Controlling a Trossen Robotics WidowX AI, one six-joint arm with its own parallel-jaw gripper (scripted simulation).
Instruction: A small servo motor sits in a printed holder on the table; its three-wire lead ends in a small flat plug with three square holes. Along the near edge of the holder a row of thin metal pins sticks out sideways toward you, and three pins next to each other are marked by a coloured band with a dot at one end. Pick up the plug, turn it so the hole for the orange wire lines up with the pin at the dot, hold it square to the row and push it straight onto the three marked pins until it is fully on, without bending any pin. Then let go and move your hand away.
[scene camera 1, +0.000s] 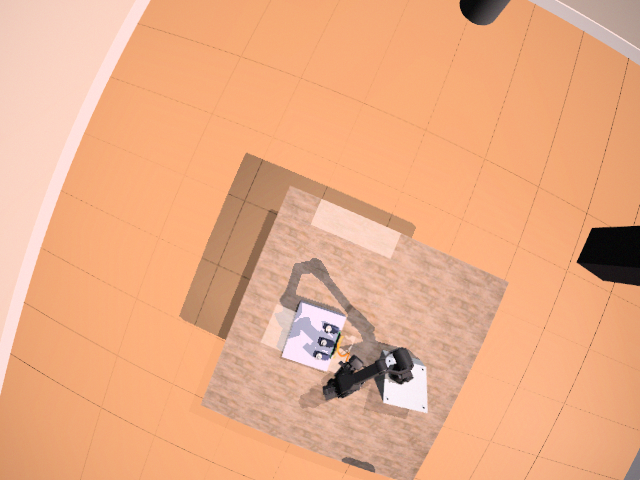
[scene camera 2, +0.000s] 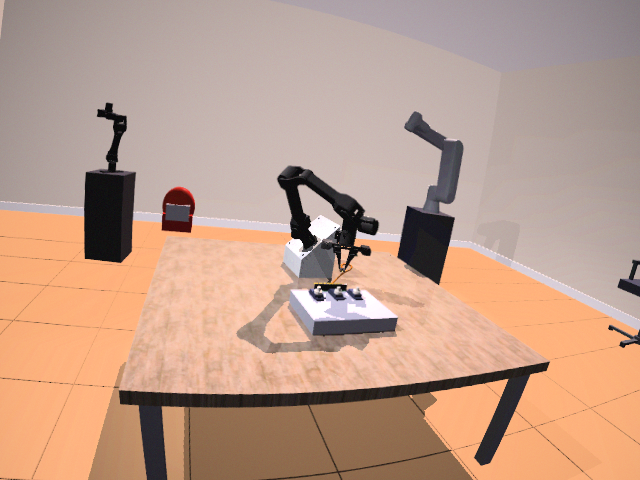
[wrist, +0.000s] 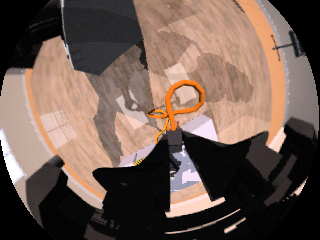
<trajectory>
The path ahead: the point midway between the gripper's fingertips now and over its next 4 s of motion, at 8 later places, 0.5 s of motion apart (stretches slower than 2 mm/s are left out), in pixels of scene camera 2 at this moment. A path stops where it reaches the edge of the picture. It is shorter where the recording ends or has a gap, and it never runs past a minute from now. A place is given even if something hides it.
My gripper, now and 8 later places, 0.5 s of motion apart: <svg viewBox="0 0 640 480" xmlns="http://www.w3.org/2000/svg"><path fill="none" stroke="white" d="M342 269L337 271L336 278L339 280L340 280L341 281L341 282L343 268L343 267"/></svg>
</trajectory>
